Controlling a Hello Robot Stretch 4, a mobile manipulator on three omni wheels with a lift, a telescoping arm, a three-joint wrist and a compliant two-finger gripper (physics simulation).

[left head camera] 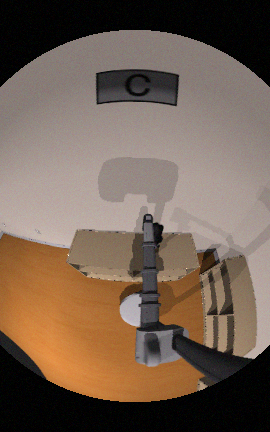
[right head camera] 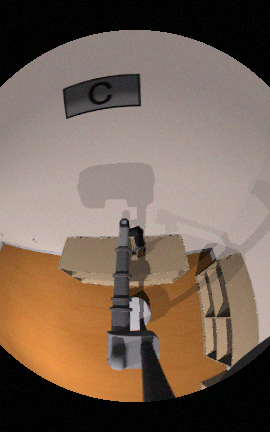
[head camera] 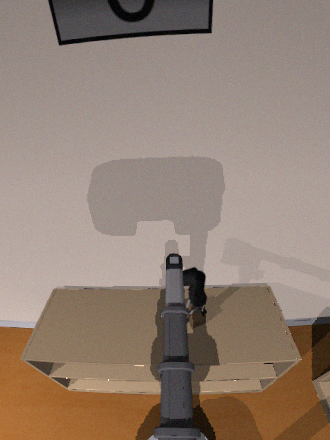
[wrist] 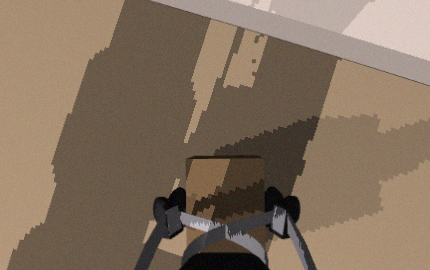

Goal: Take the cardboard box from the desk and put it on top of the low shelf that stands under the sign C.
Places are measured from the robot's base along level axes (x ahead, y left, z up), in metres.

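Where they show: gripper, fingertip midpoint: (right head camera: 138,252) (head camera: 193,317) (wrist: 225,203); robot's base at its link origin: (left head camera: 137,308) (right head camera: 132,312).
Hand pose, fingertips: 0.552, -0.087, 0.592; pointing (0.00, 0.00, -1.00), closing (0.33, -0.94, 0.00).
Things, the pixels of their centre, and the offset from my fingertips, as dx, dy, dz. "spot": a spot on its surface instead. Level surfaces: height alone.
- cardboard box at the middle of its body: (wrist: 225,209) (head camera: 194,315) +0.001, +0.000, +0.025
- low shelf at its surface level: dz -0.010
- sign C at the middle of its body: (left head camera: 136,84) (right head camera: 99,92) +0.211, +0.176, +1.130
- second shelf unit at a spot on its surface: (right head camera: 245,300) (left head camera: 246,299) spot: -0.684, -0.995, -0.010
The cardboard box (head camera: 197,319) (wrist: 225,182) is brown and sits between the two fingertips in the wrist view. My gripper (head camera: 196,309) (wrist: 225,203) is shut on it, with a finger pad against each side. Gripper and box are over the top of the low shelf (head camera: 100,325) (left head camera: 100,250) (right head camera: 90,252) (wrist: 35,75), right of its middle in the head view. Whether the box touches the top, I cannot tell. The sign C (head camera: 85,22) (left head camera: 115,90) (right head camera: 77,100) hangs on the wall above this shelf. The desk does not show.
The wall rises directly behind the low shelf. A second shelf unit (left head camera: 245,300) (right head camera: 245,300) stands to the right, at an angle to the first. My telescoping arm (head camera: 176,335) (left head camera: 149,280) (right head camera: 121,285) reaches over the shelf and hides part of its top.
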